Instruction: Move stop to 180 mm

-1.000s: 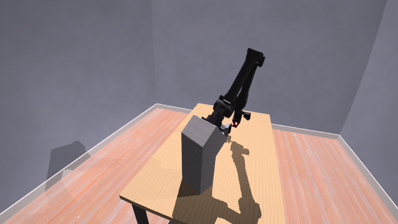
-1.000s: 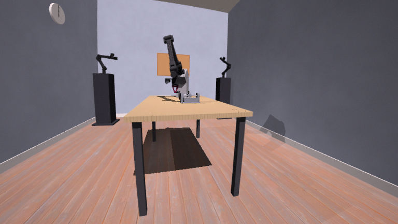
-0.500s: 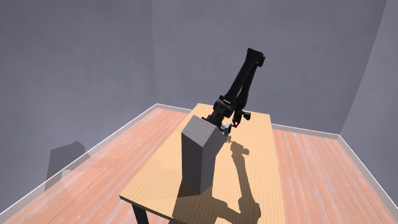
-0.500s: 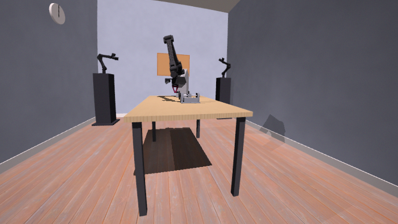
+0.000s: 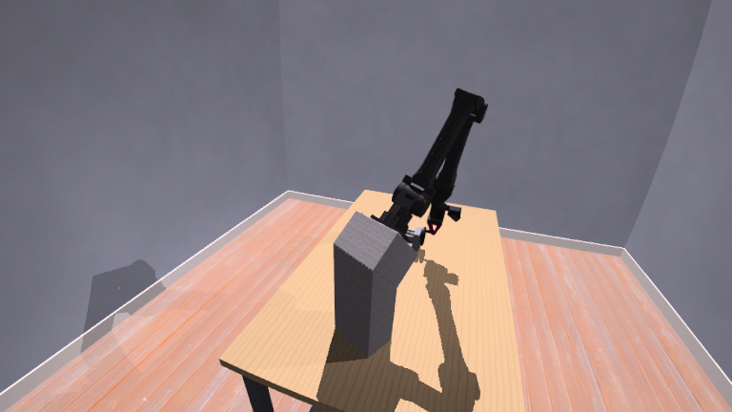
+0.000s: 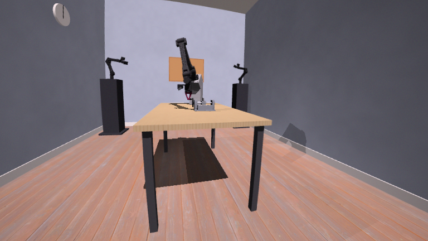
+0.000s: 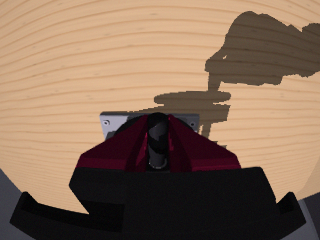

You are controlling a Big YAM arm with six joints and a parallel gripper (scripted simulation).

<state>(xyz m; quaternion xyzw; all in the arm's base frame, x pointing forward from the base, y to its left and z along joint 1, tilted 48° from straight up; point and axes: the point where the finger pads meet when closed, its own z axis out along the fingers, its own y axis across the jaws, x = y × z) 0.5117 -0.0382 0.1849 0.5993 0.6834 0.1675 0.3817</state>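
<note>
My gripper is now 1 cm to the right of the black handwheel handle.
</note>
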